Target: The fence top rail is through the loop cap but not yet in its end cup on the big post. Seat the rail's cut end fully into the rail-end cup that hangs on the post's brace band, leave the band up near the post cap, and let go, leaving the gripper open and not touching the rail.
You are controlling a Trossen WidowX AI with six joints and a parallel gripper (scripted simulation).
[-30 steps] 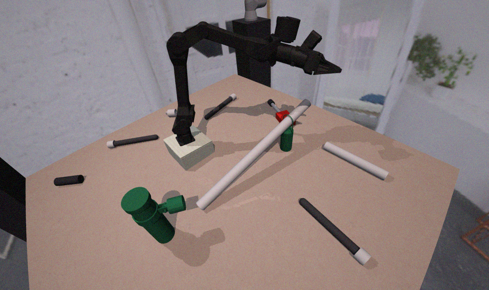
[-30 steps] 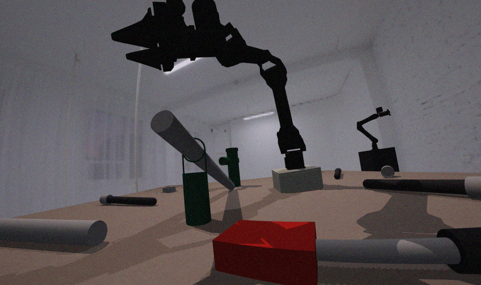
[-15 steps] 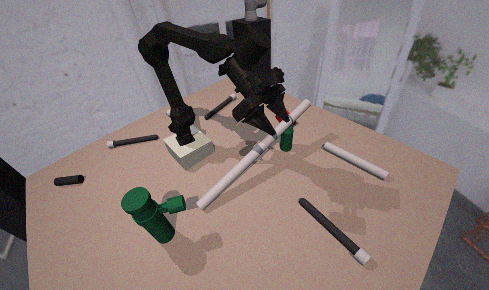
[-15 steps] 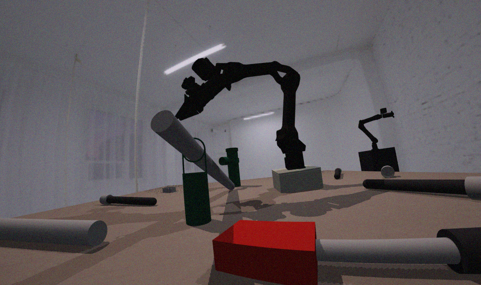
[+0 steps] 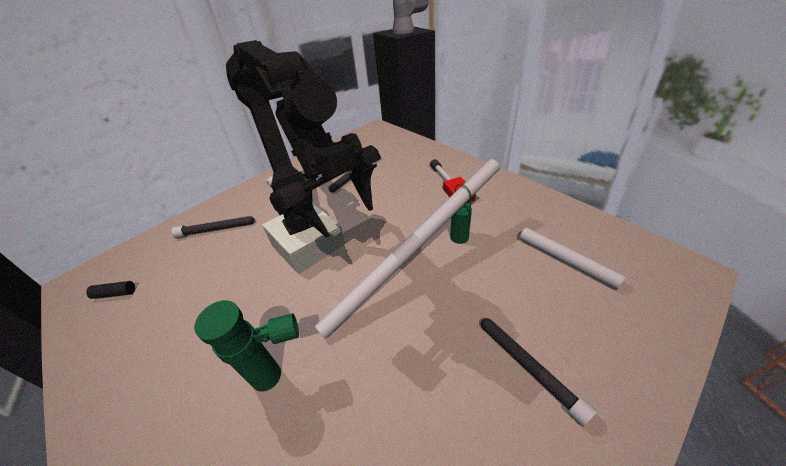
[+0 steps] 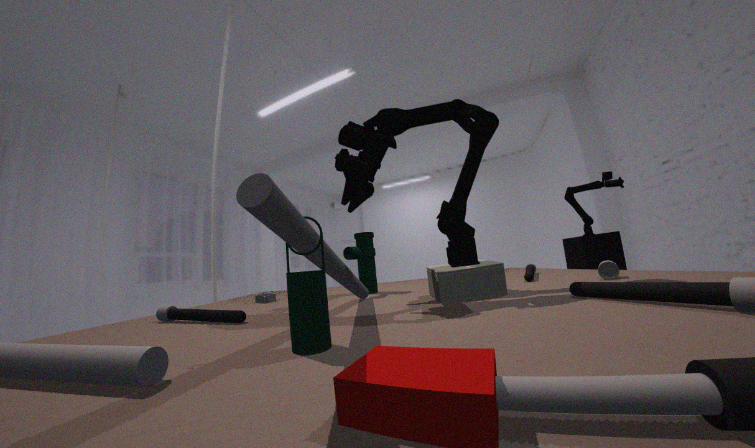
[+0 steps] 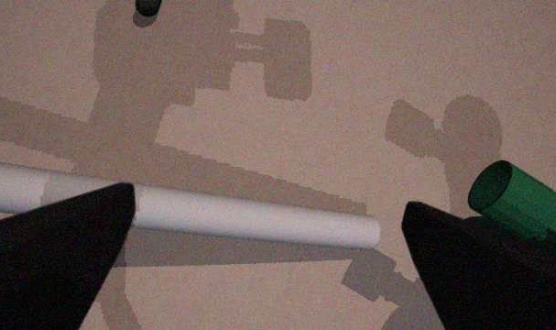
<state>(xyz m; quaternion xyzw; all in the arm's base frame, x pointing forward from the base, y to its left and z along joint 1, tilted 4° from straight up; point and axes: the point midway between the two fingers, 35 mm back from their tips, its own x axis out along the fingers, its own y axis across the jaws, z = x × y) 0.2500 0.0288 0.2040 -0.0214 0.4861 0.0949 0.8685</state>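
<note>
The green rail-end cup is 5 cm ahead of my gripper tip, 18 cm to the right of it and 10 cm below it. Round my gripper tip: short black cylinder: 41 cm behind, 54 cm to the right, 22 cm below; small green post: 4 cm behind, 30 cm to the left, 14 cm below.
</note>
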